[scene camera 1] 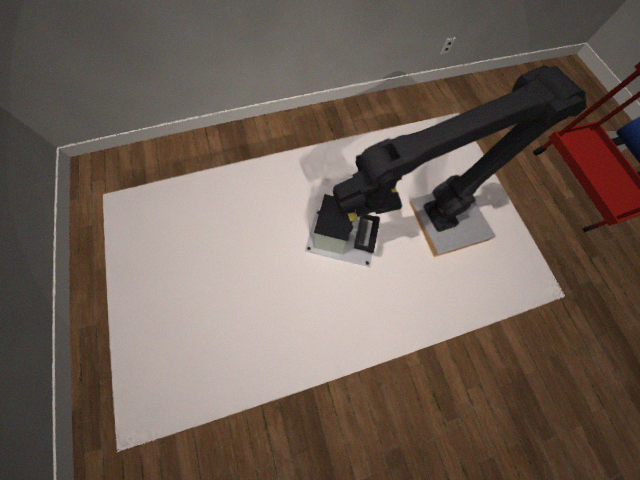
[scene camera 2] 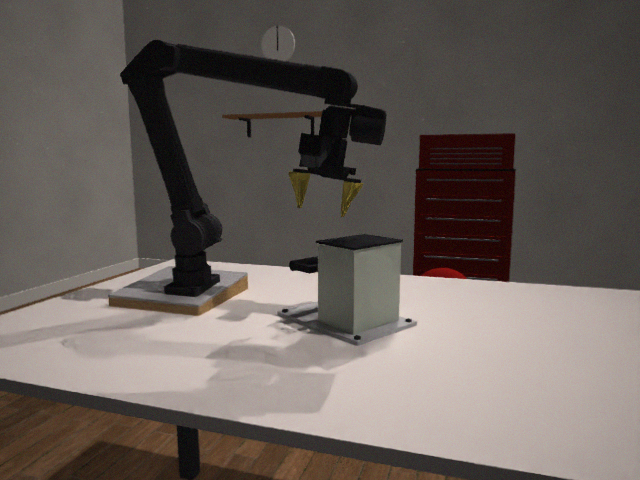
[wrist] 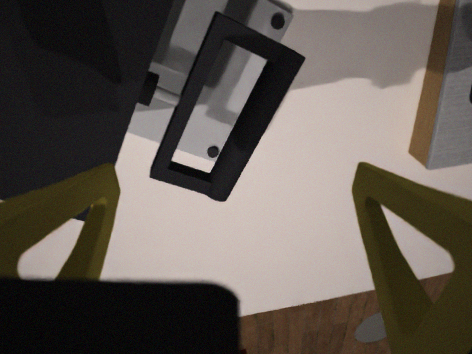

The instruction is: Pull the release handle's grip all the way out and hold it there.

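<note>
The release handle's grip is a black rectangular loop (scene camera 1: pixel 374 235) (scene camera 2: pixel 303 265) (wrist: pixel 252 125). It sticks out from the side of a pale green box (scene camera 1: pixel 330 242) (scene camera 2: pixel 376 289) with a black top, which shows at the upper left in the wrist view. The box stands on a grey base plate (scene camera 1: pixel 347 257) (scene camera 2: pixel 382 331) (wrist: pixel 150 120). My gripper (scene camera 1: pixel 373 203) (scene camera 2: pixel 321 211) (wrist: pixel 235 176) is open and empty, yellow fingertips pointing down. It hangs above the height of the box top and the grip. In the wrist view the grip lies mostly above the line between the fingertips, nearer the left one.
The arm stands on a grey-topped wooden block (scene camera 1: pixel 465 232) (scene camera 2: pixel 222 299) (wrist: pixel 450 125), on the grip's side of the box. The white table (scene camera 1: pixel 232 310) (scene camera 2: pixel 465 387) (wrist: pixel 300 240) carries both. A red cart (scene camera 1: pixel 594 170) and a red tool cabinet (scene camera 2: pixel 465 206) stand beyond the table.
</note>
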